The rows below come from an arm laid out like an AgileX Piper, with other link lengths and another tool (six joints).
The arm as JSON. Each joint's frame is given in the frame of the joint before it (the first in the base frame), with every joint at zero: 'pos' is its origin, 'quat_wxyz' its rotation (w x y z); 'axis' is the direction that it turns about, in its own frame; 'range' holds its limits. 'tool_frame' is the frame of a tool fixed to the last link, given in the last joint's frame.
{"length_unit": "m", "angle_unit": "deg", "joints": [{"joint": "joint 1", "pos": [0.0, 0.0, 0.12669], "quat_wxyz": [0.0, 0.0, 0.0, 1.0], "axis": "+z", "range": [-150.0, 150.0]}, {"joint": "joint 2", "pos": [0.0, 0.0, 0.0], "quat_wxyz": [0.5, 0.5, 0.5, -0.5], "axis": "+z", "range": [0.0, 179.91]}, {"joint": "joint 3", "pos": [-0.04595, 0.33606, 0.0], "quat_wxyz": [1.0, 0.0, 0.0, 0.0], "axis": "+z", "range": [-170.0, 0.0]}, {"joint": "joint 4", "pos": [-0.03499, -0.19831, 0.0], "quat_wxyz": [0.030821, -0.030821, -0.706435, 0.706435], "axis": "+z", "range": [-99.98, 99.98]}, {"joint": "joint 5", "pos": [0.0, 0.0, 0.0], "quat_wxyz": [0.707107, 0.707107, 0.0, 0.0], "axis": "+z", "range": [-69.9, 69.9]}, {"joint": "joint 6", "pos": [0.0, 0.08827, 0.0], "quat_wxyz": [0.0, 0.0, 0.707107, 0.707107], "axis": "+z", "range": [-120.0, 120.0]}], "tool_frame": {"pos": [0.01, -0.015, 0.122], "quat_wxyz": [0.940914, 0.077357, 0.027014, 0.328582]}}
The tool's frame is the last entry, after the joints.
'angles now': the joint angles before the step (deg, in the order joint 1, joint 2, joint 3, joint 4, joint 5, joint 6). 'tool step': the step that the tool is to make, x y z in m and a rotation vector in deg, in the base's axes. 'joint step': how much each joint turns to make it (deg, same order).
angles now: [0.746, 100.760, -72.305, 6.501, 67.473, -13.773]
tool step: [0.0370, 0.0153, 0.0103, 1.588, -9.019, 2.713]
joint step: [1.719, 0.280, -3.129, 1.924, -5.973, -2.458]
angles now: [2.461, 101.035, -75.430, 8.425, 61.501, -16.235]
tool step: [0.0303, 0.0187, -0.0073, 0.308, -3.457, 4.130]
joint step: [2.607, 3.623, -3.165, 0.724, -3.659, -2.358]
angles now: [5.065, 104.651, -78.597, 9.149, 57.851, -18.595]
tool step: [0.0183, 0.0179, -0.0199, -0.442, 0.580, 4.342]
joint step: [2.490, 4.773, -2.513, 0.124, -1.363, -2.160]
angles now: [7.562, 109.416, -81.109, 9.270, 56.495, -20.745]
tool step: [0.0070, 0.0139, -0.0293, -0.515, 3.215, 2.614]
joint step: [1.863, 5.081, -1.186, 0.156, -0.523, -0.914]
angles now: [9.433, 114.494, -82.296, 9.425, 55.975, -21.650]
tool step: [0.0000, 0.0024, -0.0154, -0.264, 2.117, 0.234]
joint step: [0.302, 2.306, -0.055, 0.116, -0.120, -0.005]
